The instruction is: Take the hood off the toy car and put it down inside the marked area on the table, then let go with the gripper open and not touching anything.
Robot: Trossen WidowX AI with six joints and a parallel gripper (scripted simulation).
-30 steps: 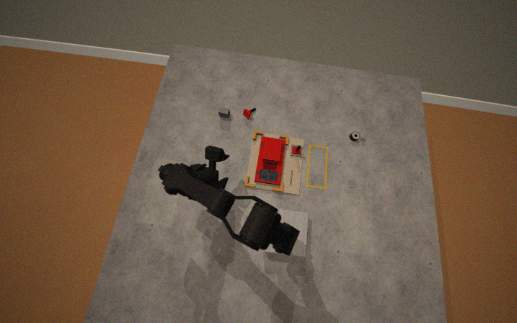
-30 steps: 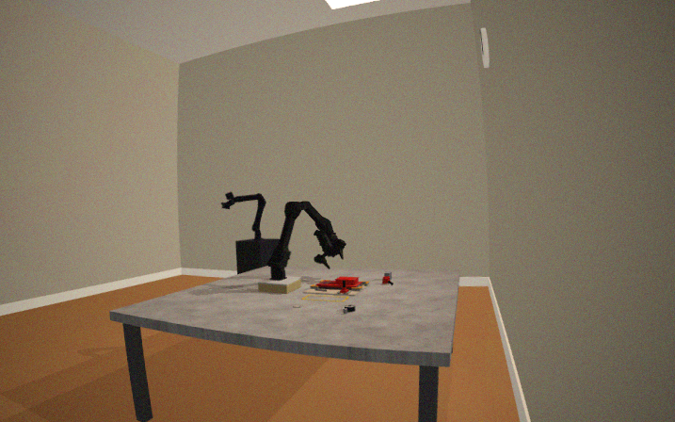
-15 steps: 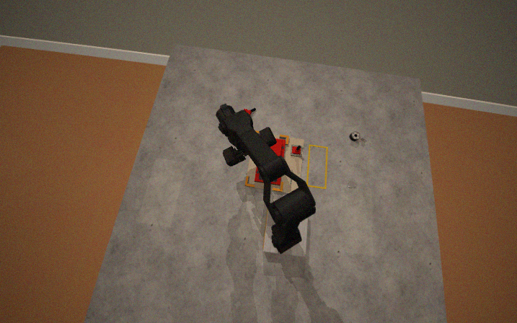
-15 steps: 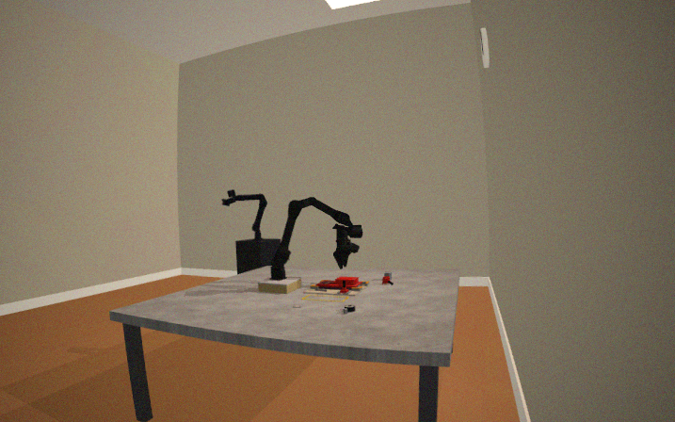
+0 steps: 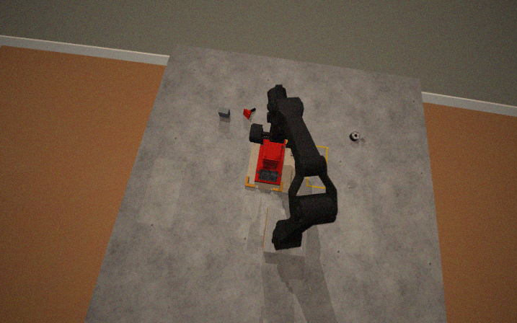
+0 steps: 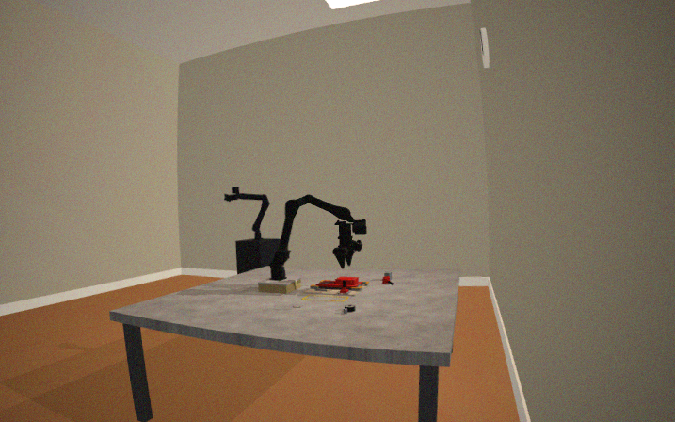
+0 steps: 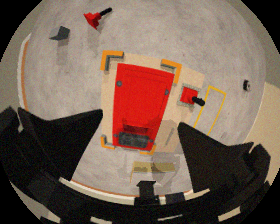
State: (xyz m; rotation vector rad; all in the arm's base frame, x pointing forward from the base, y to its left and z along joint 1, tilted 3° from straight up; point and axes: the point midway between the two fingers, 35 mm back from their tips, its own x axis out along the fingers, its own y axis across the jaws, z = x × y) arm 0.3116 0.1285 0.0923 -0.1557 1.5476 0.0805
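Right now my gripper tip is 6 cm above the red hood. The rest, counted from my gripper tip: black-and-white round part: 34 cm to the right, 19 cm ahead, 10 cm below.
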